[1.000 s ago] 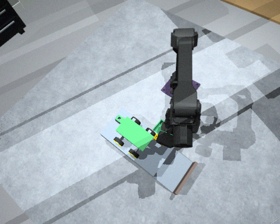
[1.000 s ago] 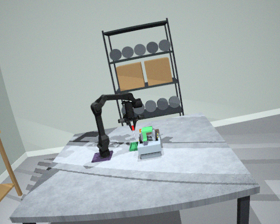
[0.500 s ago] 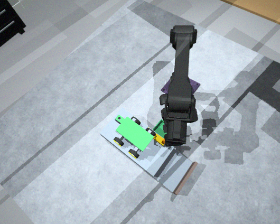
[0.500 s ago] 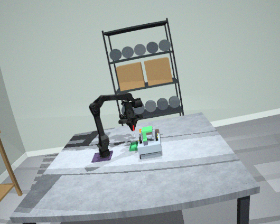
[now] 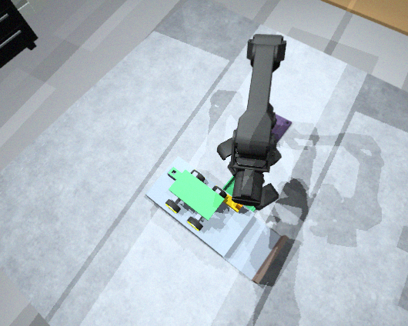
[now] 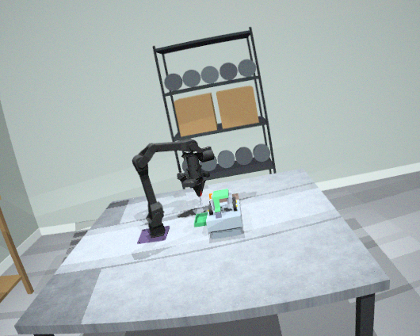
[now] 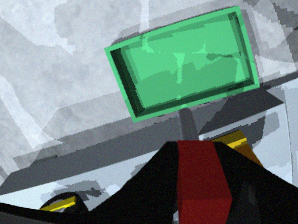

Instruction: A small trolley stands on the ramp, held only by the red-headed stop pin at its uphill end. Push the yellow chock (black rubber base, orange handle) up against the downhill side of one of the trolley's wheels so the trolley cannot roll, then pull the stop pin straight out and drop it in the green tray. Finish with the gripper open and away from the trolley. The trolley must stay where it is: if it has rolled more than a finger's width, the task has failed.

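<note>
My gripper tip is now right at the stop pin. The rest, counted from my gripper tip: green tray 1 cm behind, 14 cm below; then yellow chock 5 cm ahead, 5 cm below; then green-topped trolley 10 cm ahead, 9 cm to the right, 2 cm below.
</note>
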